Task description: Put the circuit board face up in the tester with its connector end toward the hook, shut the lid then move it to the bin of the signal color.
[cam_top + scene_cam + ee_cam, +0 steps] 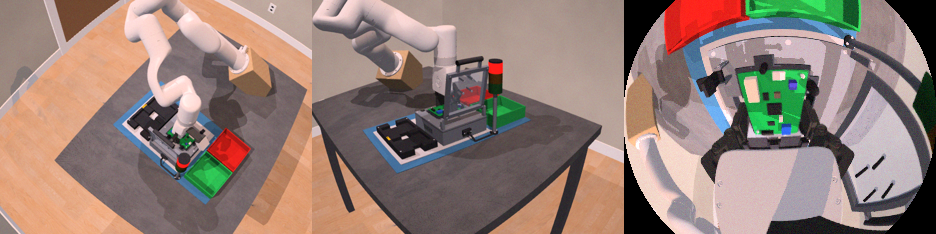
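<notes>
The plate is 1 cm ahead of my hand, 1 cm to the left of it and 1 cm below it. Also, from my hand: green circuit board: 1 cm below; black latch hook: 5 cm behind, 7 cm to the left, 1 cm above; clear lid: 12 cm ahead, 1 cm to the right, 10 cm above.
</notes>
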